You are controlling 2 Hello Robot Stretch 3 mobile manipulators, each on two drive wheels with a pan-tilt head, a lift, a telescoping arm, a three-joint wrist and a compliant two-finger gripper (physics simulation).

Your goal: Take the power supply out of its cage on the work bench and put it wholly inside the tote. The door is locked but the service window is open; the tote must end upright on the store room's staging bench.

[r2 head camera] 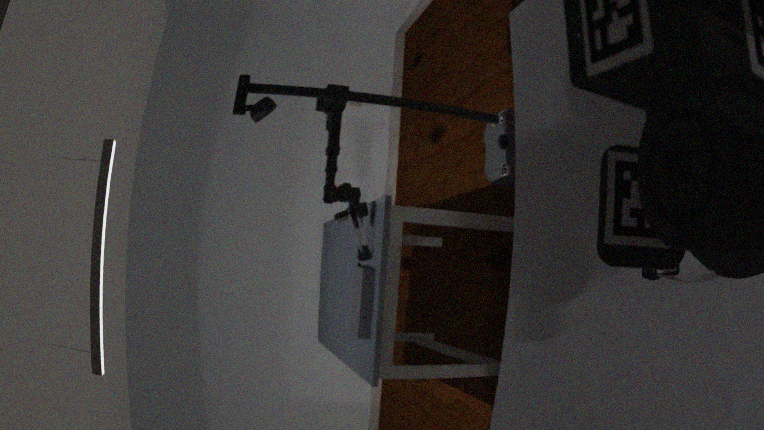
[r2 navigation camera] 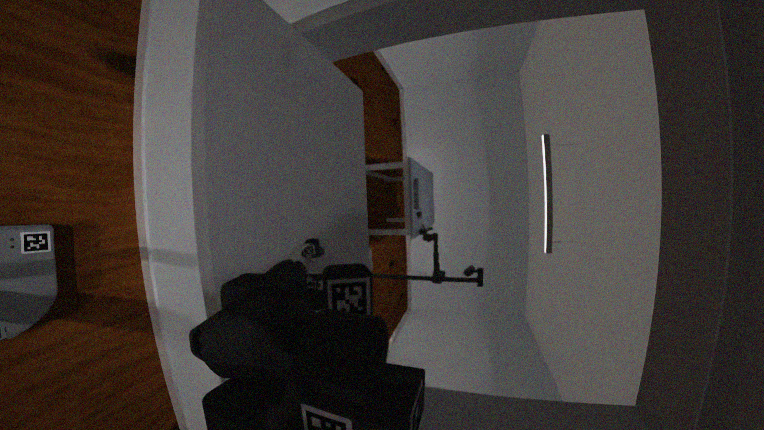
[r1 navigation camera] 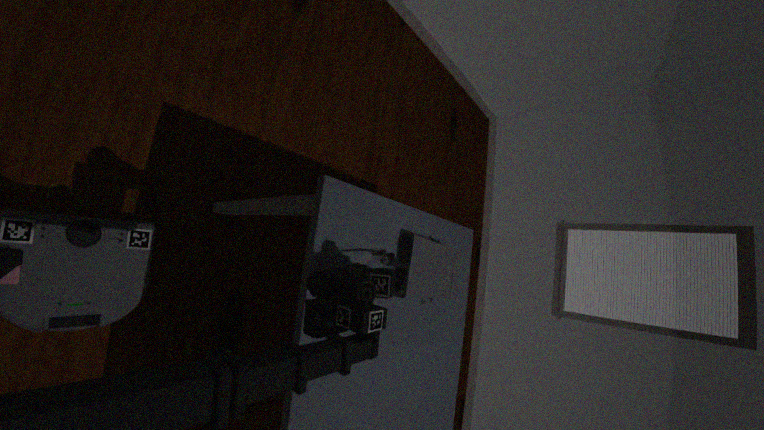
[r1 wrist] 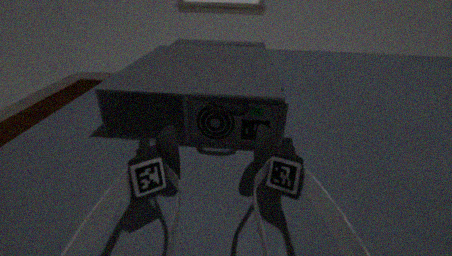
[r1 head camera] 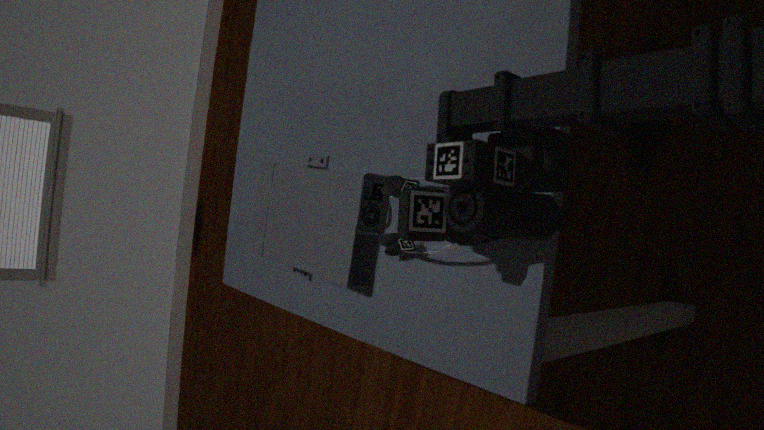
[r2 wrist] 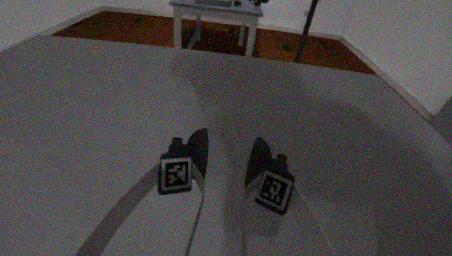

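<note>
The power supply (r1 head camera: 371, 214) (r1 wrist: 192, 120) sits in the right bay of the low grey cage (r1 head camera: 363, 269) (r1 wrist: 185, 75) (r2 head camera: 366, 304) on the work bench (r1 head camera: 400, 106) (r1 wrist: 360, 110). Its round fan grille, socket and small green mark face r1, and a handle loop shows at its lower edge. The bay to its left is dark. r1's gripper (r1 head camera: 394, 214) (r1 wrist: 215, 162) is open, with its fingers apart in front of the supply's face, one on each side of the handle. r2's gripper (r2 wrist: 227, 157) is open with nothing between its fingers, over a wide grey surface (r2 wrist: 90, 100) (r2 head camera: 561, 363). The tote does not show.
r1's telescoping arm (r1 head camera: 534, 90) reaches over the bench. Two small fittings (r1 head camera: 318, 161) (r1 head camera: 302, 273) lie at the cage's sides. A wall stands behind the bench, with a bright panel (r1 navigation camera: 652, 283). In r2's views, r1's thin mast (r2 head camera: 427, 105) stands beside the bench. The light is dim.
</note>
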